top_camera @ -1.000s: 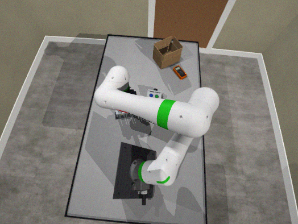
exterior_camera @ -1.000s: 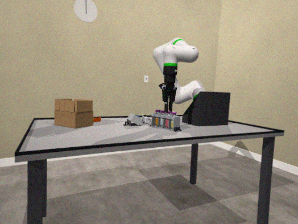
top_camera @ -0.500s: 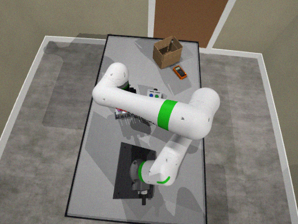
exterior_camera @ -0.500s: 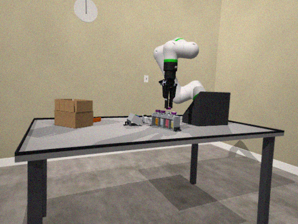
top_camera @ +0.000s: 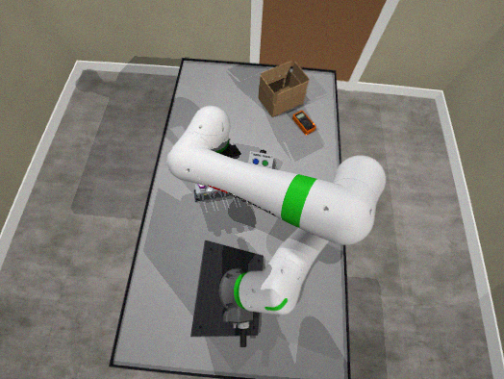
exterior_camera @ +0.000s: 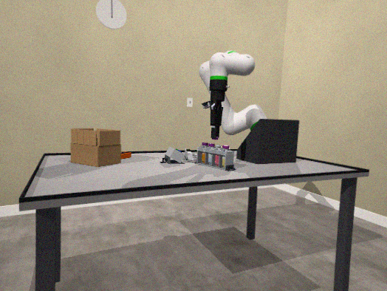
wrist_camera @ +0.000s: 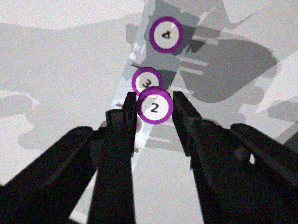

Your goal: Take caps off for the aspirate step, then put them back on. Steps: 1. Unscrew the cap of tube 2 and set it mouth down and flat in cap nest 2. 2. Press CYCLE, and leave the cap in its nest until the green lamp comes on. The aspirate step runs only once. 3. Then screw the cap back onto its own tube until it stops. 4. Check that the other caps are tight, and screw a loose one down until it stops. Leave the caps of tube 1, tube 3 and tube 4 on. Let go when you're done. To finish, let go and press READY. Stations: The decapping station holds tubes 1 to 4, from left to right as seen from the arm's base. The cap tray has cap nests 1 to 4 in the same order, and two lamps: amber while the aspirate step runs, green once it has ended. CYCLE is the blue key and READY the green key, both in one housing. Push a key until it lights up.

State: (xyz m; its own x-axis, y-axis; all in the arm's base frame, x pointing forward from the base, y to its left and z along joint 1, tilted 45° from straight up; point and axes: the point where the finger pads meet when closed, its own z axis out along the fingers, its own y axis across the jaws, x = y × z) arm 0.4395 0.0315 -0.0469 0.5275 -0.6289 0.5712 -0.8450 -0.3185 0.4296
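My gripper is now 150 mm to the left of the blue key, 140 mm short of it and 120 mm above it. Round my hand: cap 3: 70 mm below, 10 mm to the right, 10 mm ahead; purple cap marked 2: 30 mm below; cap 4: 70 mm below, 60 mm to the right, 20 mm ahead.
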